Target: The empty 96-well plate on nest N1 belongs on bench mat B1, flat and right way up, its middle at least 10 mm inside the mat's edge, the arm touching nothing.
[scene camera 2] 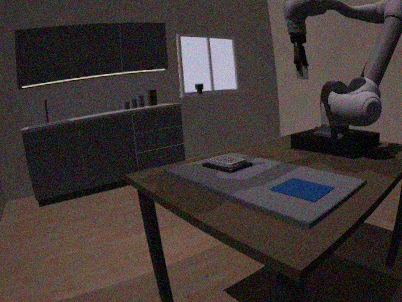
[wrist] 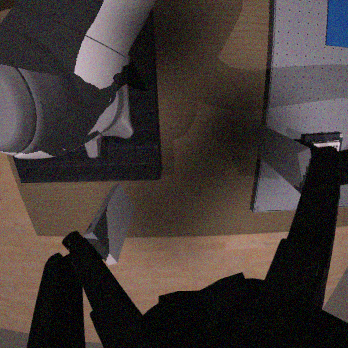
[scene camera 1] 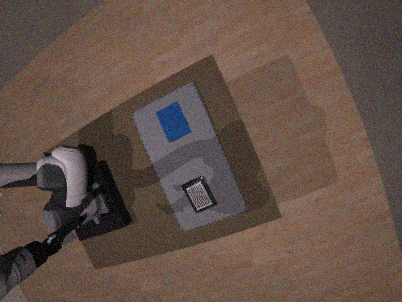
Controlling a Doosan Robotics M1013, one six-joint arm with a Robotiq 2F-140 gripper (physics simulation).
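Frame: origin at the arm's base, x ahead, y left, z up, level; millimetres.
Where they show: gripper, between the fingertips: (scene camera 2: 303,79) (wrist: 188,170) (scene camera 1: 82,225); arm's base, origin of its link: (scene camera 2: 335,134) (scene camera 1: 92,200).
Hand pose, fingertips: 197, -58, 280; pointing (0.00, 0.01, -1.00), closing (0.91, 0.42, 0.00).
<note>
Each offset is from my fingertips to the centre of the thing, as dx, dy, dz. Level surfaces: height alone.
The white 96-well plate {+399, -104, -317} (scene camera 1: 199,195) (scene camera 2: 229,160) sits flat in the dark nest N1 {+399, -104, -329} (scene camera 1: 193,181) (scene camera 2: 220,168) on the grey board. In the wrist view a strip of the plate (wrist: 327,145) and the nest (wrist: 320,135) show at the right, partly hidden by a finger. The blue bench mat B1 {dz -334} (scene camera 1: 173,122) (scene camera 2: 302,189) (wrist: 338,22) lies bare at the other end of the board. My gripper (scene camera 2: 302,72) (wrist: 188,170) is open with nothing between its fingers. It hangs high above the table, near the arm's base side, well away from plate and mat.
The grey board {dz -336} (scene camera 1: 182,145) (scene camera 2: 250,186) (wrist: 295,85) lies on the brown table {dz -349} (scene camera 1: 250,165) (scene camera 2: 230,215) (wrist: 210,215). The arm's black base plate (scene camera 1: 117,212) (scene camera 2: 315,142) (wrist: 145,167) stands beside the board. Cabinets (scene camera 2: 85,155) and a window stand beyond the table.
</note>
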